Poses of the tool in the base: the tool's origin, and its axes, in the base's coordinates. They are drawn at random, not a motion.
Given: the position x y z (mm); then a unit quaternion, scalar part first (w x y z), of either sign.
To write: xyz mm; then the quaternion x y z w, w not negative. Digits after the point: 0 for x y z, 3 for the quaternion.
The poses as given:
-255 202 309 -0.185 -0.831 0.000 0.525
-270 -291 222 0.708 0.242 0.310 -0.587
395 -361 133 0.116 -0.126 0.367 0.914
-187 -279 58 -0.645 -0.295 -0.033 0.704
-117 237 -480 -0.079 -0.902 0.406 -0.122
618 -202 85 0.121 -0.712 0.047 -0.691
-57 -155 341 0.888 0.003 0.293 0.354
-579 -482 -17 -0.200 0.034 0.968 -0.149
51 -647 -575 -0.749 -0.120 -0.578 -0.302
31 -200 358 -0.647 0.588 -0.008 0.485
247 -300 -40 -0.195 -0.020 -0.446 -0.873
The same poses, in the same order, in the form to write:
-255 202 309 0.831 0.000 -0.525 0.185
-270 -291 222 0.242 0.310 -0.587 0.708
395 -361 133 -0.126 0.367 0.914 0.116
-187 -279 58 0.295 0.033 -0.704 0.645
-117 237 -480 0.902 -0.406 0.122 0.079
618 -202 85 -0.712 0.047 -0.691 0.121
-57 -155 341 0.003 0.293 0.354 0.888
-579 -482 -17 -0.034 -0.968 0.149 0.200
51 -647 -575 0.120 0.578 0.302 0.749
31 -200 358 -0.588 0.008 -0.485 0.647
247 -300 -40 0.020 0.446 0.873 0.195

